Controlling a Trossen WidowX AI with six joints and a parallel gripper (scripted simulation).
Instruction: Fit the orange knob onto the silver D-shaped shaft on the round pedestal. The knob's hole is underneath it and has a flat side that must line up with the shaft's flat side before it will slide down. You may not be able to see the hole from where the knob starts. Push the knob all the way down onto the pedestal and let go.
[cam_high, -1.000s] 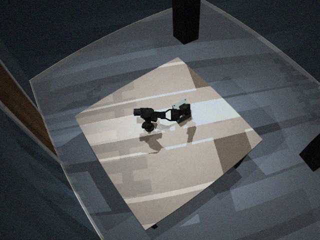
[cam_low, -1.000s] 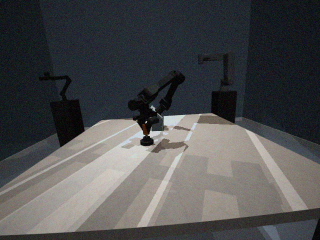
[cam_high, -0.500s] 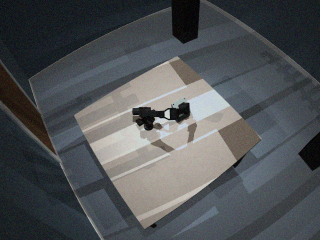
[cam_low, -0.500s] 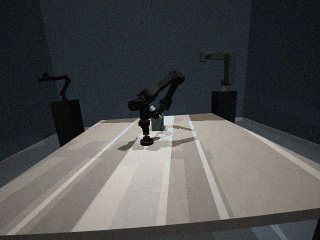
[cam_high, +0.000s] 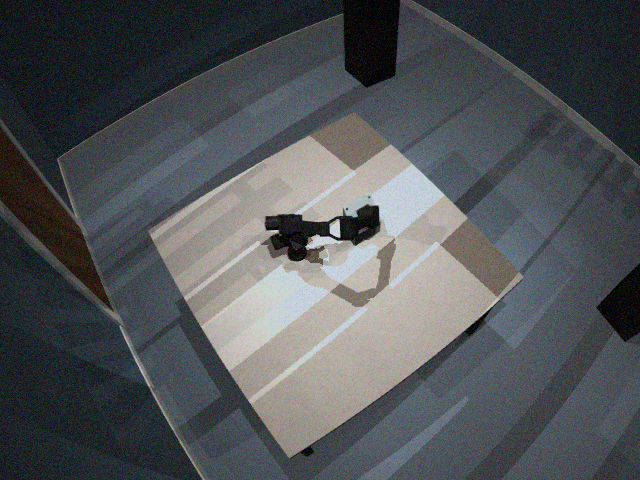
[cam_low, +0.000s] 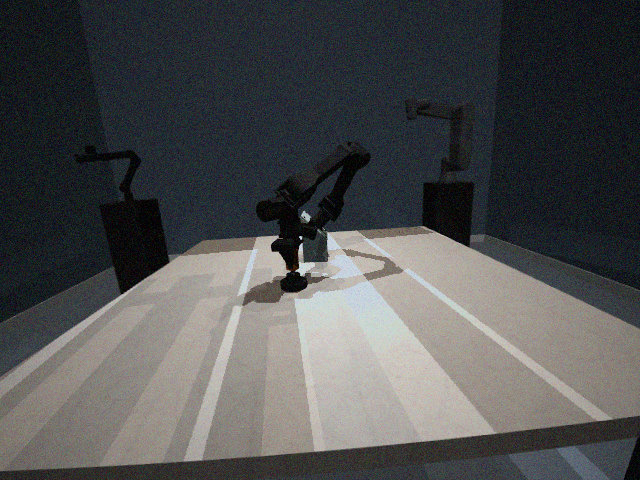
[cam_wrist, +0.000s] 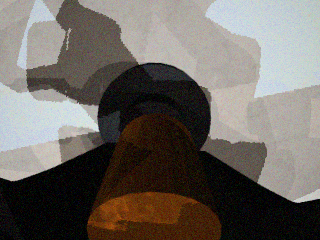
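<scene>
Now: the orange knob 3 cm above my gripper tip. From my gripper tip the other things lie so: round pedestal (4 cm below).
</scene>
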